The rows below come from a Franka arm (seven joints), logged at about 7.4 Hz.
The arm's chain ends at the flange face. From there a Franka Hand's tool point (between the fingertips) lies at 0.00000 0.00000 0.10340 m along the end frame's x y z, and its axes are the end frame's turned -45 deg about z.
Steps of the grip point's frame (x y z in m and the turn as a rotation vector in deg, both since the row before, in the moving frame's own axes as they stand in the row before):
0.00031 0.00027 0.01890 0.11 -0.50 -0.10
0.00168 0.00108 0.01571 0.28 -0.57 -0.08
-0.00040 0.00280 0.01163 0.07 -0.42 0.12
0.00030 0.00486 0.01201 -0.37 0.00 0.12
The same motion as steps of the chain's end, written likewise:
0.00119 -0.00053 0.01890 -0.28 -0.43 -0.10
0.00304 -0.00080 0.01572 -0.21 -0.60 -0.08
0.00232 0.00182 0.01163 -0.25 -0.35 0.12
0.00318 0.00275 0.01201 -0.26 0.26 0.12

